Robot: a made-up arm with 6 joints.
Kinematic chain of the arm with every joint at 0, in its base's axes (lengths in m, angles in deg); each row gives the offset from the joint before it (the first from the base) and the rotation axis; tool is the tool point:
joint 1: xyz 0 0 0.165 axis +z
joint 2: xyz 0 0.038 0 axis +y
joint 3: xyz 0 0 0.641 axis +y
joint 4: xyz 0 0 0.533 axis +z
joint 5: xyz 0 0 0 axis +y
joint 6: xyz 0 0 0.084 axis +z
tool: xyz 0 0 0
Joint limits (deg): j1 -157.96..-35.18 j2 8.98..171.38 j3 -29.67..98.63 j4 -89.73..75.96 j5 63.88..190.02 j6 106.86..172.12
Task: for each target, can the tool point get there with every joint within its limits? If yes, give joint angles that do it. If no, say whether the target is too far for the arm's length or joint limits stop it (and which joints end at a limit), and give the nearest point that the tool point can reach.
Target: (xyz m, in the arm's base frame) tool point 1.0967 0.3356 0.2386
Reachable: no: joint limits stop it (at a limit: joint 1, joint 3, joint 4) | nearest point 0.6796 -0.3329 0.2432 | short by 0.788 m
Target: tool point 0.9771 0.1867 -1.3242
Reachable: no: too far | nearest point 0.4808 -0.2029 -0.9337 | short by 0.742 m
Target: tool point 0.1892 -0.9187 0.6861
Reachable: yes | joints -77.20 41.71 37.14 -44.96 106.00 114.16
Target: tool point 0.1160 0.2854 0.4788
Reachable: no: joint limits stop it (at a limit: joint 1, joint 2, joint 3) | nearest point 0.4734 -0.2510 0.6190 | short by 0.660 m
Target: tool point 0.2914 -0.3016 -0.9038
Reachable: yes | joints -48.16 158.04 -7.22 -16.49 112.01 153.41
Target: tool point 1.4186 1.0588 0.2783
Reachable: no: too far | nearest point 0.3822 0.2853 -0.3950 | short by 1.458 m
